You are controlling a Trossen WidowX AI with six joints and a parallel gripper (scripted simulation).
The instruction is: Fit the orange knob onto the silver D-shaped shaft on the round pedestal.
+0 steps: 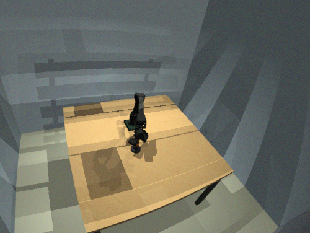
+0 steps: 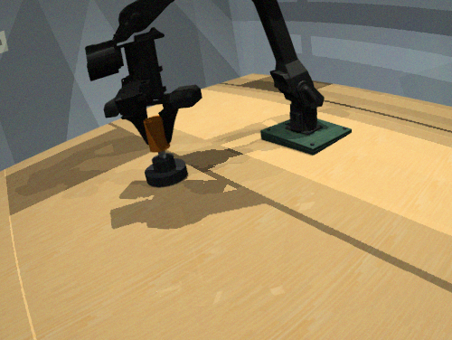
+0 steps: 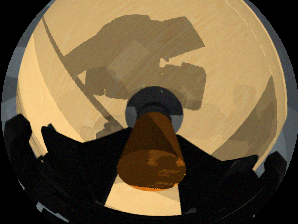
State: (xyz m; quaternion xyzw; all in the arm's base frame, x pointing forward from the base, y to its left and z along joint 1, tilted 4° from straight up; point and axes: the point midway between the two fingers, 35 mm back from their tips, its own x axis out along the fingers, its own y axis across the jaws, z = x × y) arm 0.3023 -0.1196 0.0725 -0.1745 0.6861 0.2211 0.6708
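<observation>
The orange knob is 3 cm above my gripper tip. The rest, counted from my gripper tip: round pedestal (4 cm below).
</observation>
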